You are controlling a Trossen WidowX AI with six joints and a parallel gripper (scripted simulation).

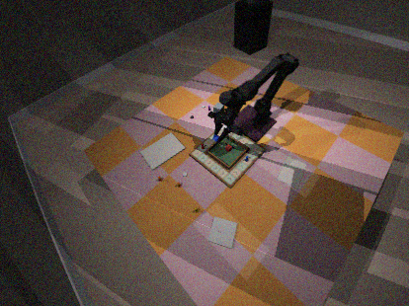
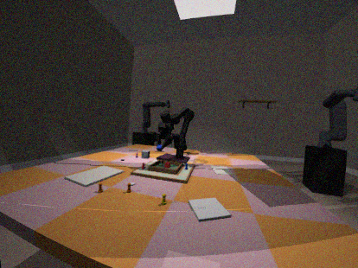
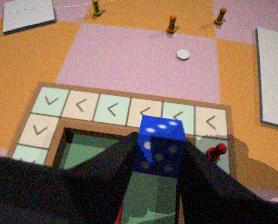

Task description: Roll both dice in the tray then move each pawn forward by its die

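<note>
Right now the red pawn is 40 mm ahead of my gripper tip, 70 mm to the right of it and 100 mm below it. Round my gripper tip: white card 230 mm ahead, 200 mm to the right, 120 mm below; then blue pawn 90 mm behind, 130 mm to the left, 100 mm below; then green tray 40 mm behind, 30 mm to the left, 120 mm below.
</note>
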